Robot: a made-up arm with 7 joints.
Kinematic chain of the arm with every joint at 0, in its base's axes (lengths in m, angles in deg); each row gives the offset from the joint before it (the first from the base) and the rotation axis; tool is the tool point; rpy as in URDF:
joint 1: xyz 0 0 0.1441 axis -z
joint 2: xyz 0 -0.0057 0.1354 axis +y
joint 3: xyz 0 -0.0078 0.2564 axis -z
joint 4: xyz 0 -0.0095 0.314 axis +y
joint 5: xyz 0 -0.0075 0.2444 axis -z
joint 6: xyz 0 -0.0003 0.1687 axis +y
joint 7: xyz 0 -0.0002 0.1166 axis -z
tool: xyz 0 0 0 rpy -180 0 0
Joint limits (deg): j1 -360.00..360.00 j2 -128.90..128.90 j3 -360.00..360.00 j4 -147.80..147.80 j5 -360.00..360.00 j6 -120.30..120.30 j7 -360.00..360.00
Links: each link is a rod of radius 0.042 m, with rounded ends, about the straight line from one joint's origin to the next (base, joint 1, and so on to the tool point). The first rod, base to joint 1, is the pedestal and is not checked.
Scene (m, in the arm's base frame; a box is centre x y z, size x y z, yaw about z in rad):
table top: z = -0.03
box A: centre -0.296 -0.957 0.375 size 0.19 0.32 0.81 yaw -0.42
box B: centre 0.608 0 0.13 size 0.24 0.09 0.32 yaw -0.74
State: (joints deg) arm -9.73 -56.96 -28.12 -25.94 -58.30 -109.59 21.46
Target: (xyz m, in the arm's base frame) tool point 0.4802 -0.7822 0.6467
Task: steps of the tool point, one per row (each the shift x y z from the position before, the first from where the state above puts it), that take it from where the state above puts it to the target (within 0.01 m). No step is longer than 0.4 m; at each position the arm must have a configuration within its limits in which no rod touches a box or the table.
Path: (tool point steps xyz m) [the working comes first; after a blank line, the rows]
Joints at the target: -106.68 -61.88 -37.60 -21.66 -62.03 -78.95 21.46
Straight joint move there: touches box A.

1: 0.1672 -0.1132 0.1815
2: 0.2151 -0.0295 0.1577
3: 0.2185 0.0693 0.1187
4: 0.1738 0.1580 0.0689
5: 0.0354 -0.2659 -0.0908
6: 0.1760 -0.2021 -0.1846
7: 0.2606 -0.0517 -0.2497

